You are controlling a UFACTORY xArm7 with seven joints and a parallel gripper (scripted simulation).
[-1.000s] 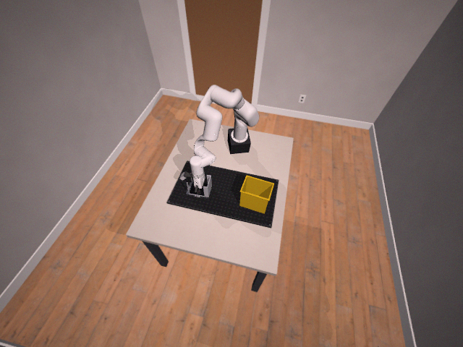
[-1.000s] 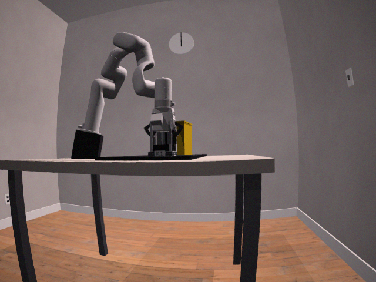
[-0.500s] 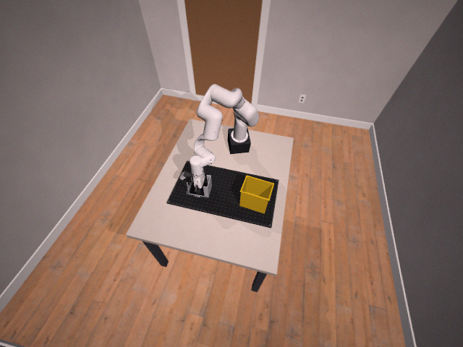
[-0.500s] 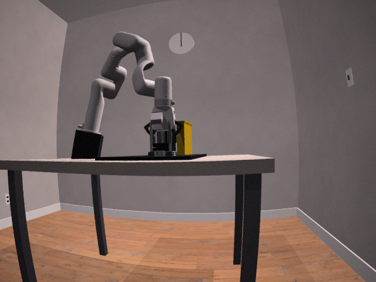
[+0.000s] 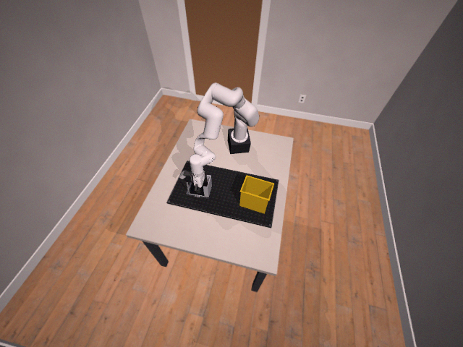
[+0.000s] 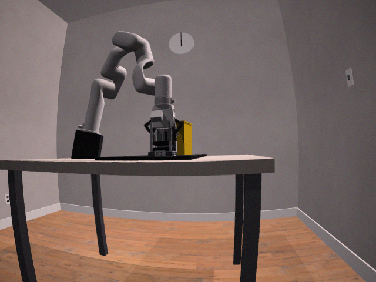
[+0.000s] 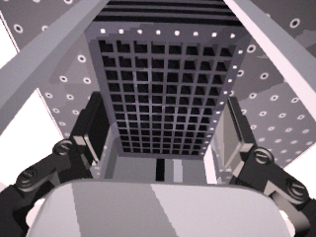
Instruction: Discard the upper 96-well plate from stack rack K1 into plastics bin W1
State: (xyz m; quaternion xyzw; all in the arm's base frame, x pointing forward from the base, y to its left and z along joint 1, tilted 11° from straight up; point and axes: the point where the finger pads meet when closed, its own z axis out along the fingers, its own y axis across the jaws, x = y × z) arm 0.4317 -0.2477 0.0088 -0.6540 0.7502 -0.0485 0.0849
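Now: hand 9 cm to the left of the rack label K1, 5 cm above it and 1 cm past it. From my hand the other things lie so: black 96-well plate: 1 cm below; then yellow bin W1: 37 cm to the left, 6 cm ahead, 2 cm above.
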